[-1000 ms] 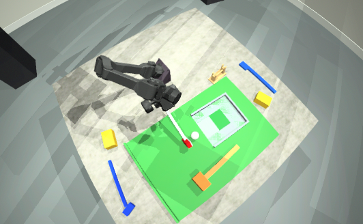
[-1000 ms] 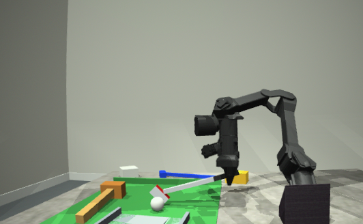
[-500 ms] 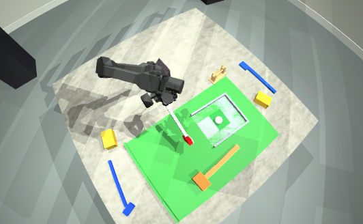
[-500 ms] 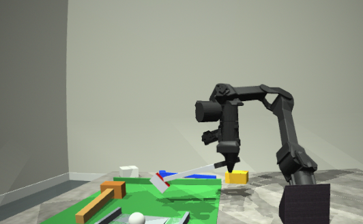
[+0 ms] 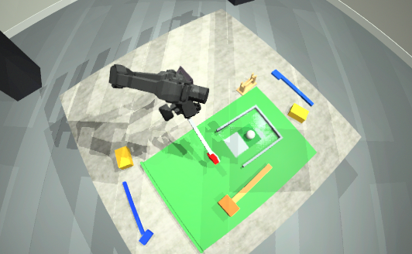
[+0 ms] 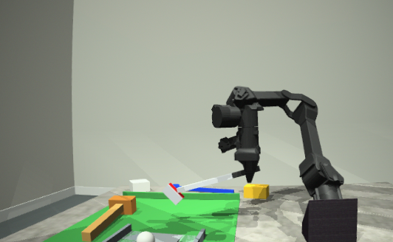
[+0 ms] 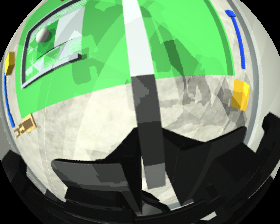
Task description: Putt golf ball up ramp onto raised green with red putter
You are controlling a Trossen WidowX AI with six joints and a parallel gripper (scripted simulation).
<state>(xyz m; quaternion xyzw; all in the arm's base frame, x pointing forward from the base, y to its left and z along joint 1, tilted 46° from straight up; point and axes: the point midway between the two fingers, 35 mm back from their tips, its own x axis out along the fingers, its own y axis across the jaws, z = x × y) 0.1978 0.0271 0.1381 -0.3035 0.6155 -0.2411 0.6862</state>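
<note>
Right now the red putter is 120 mm ahead of my gripper tip and 10 mm to the left of it. Round my gripper tip: green mat: 270 mm ahead, 100 mm to the left, 120 mm below; then white golf ball: 210 mm ahead, 230 mm to the left, 100 mm below; then wooden stand: 30 mm behind, 390 mm to the left, 90 mm below.
</note>
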